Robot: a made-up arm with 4 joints. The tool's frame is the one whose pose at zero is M. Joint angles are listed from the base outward.
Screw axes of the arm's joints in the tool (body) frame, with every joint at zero. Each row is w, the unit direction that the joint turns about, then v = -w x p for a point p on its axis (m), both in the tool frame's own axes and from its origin. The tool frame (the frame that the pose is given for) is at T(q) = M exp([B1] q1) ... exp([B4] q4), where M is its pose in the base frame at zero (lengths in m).
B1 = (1, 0, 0, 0, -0.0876, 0.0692)
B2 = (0, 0, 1, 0.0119, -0.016, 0)
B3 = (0, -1, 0, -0.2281, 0, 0.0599)
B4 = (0, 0, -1, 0.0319, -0.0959, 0)
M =
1 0 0 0.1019
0 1 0 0.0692
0 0 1 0.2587
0 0 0 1
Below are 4 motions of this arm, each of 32 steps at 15 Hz.
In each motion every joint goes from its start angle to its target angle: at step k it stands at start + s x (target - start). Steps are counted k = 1, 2, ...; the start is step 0. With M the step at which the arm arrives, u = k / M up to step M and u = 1 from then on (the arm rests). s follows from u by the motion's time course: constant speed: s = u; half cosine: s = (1 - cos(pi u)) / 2; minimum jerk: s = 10 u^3 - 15 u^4 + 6 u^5.
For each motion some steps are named. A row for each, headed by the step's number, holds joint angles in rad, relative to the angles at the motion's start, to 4 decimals.
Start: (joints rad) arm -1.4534 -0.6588 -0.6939 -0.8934
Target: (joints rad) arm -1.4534 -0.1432 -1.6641 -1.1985
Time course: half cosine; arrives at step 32
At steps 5, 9, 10, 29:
5: 0.0000 0.0304 -0.0573 -0.0180
9: 0.0000 0.0943 -0.1774 -0.0558
10: 0.0000 0.1146 -0.2156 -0.0678
29: 0.0000 0.5045 -0.9493 -0.2985

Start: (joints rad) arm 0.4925 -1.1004 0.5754 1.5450
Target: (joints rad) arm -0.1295 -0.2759 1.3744 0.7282
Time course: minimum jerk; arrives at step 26
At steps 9, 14, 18, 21, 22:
9: -0.1426 0.1890 0.1832 -0.1872
14: -0.3557 0.4715 0.4569 -0.4671
18: -0.5141 0.6815 0.6604 -0.6752
21: -0.5895 0.7815 0.7573 -0.7742
22: -0.6043 0.8010 0.7762 -0.7935

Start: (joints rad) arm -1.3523 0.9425 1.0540 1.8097
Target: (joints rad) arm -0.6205 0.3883 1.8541 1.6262
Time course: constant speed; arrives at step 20
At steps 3, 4, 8, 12, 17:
3: 0.1098 -0.0831 0.1200 -0.0275
4: 0.1464 -0.1108 0.1600 -0.0367
8: 0.2927 -0.2217 0.3200 -0.0734
12: 0.4391 -0.3325 0.4801 -0.1101
17: 0.6220 -0.4711 0.6801 -0.1560

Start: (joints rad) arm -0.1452 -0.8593 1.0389 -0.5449
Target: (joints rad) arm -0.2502 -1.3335 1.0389 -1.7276
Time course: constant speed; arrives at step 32
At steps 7, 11, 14, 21, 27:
7: -0.0230 -0.1037 0.0000 -0.2587
11: -0.0361 -0.1630 0.0000 -0.4066
14: -0.0459 -0.2075 0.0000 -0.5174
21: -0.0689 -0.3112 0.0000 -0.7761
27: -0.0886 -0.4001 0.0000 -0.9979

